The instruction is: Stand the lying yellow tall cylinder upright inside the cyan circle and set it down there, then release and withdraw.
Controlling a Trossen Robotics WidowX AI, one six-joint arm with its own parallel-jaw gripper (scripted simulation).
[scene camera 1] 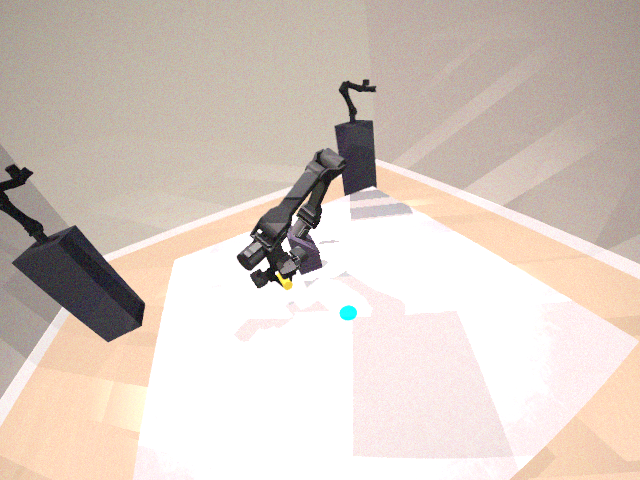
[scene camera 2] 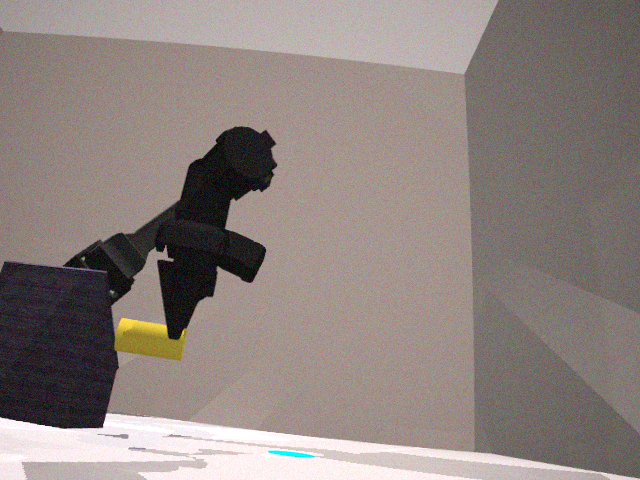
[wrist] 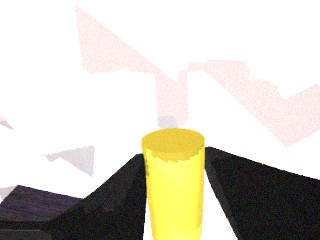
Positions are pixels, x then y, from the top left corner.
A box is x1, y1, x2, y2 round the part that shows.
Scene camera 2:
my gripper: 174, 341 [154, 195, 265, 339]
yellow cylinder: 132, 336 [114, 318, 186, 360], held by my gripper
